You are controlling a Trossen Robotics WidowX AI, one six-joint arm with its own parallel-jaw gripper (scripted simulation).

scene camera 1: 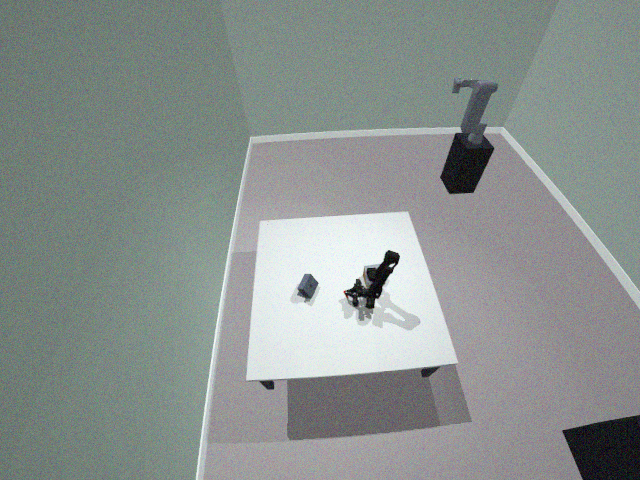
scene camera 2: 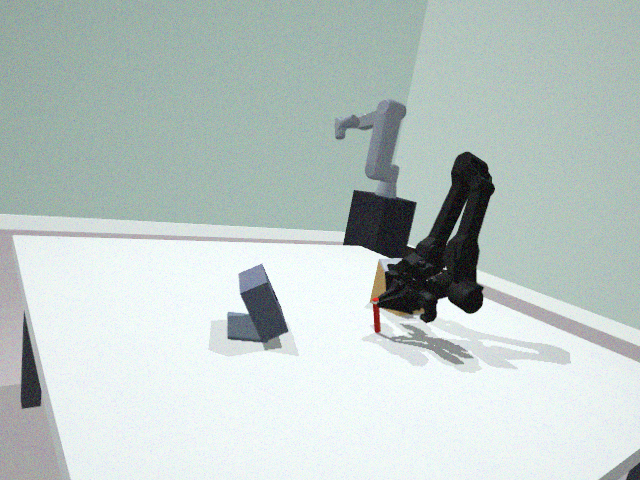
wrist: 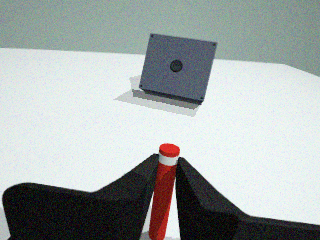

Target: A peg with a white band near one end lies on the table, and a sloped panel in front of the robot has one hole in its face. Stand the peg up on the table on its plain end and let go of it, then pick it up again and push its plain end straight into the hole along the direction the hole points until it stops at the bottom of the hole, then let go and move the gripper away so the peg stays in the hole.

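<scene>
Gripper [scene camera 2: 375, 303], carrying a red peg.
</scene>
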